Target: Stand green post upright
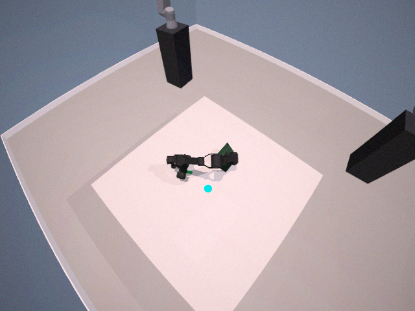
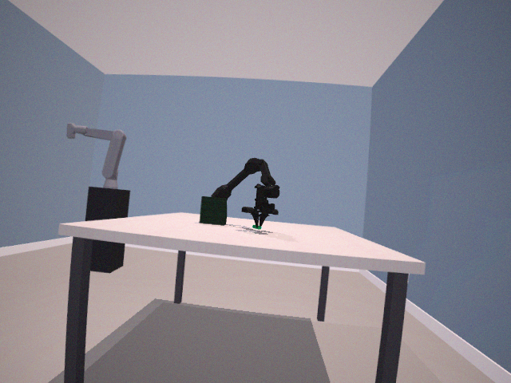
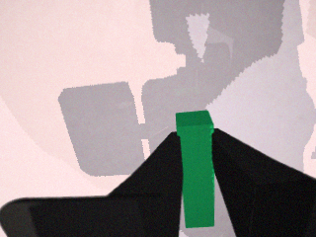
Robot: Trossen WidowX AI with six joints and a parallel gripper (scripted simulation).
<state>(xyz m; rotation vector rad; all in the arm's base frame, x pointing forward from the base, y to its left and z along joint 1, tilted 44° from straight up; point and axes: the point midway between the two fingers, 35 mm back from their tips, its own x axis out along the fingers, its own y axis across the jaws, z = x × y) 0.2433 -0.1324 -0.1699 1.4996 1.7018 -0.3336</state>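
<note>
The cyan circle lies 220 mm to the left of my gripper tip, 20 mm below it and 10 mm ahead of it. Round my gripper tip: green post 20 mm to the left, 10 mm behind.
</note>
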